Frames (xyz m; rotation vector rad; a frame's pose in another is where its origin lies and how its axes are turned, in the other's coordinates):
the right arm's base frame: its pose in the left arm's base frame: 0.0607 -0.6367 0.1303 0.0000 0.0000 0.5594
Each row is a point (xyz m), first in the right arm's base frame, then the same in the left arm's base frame.
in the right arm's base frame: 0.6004 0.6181 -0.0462
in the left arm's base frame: 0.2416 0.2058 0.0841
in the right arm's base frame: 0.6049 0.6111 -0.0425
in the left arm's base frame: 0.2491 0.2023 0.0878
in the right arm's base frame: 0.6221 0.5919 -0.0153
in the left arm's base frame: 0.2739 0.1951 0.1150
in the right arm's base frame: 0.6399 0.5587 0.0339
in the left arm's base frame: 0.3066 0.1764 0.1642
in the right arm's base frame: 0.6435 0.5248 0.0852
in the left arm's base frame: 0.3276 0.1496 0.2155
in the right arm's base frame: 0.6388 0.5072 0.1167
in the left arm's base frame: 0.3330 0.1322 0.2470
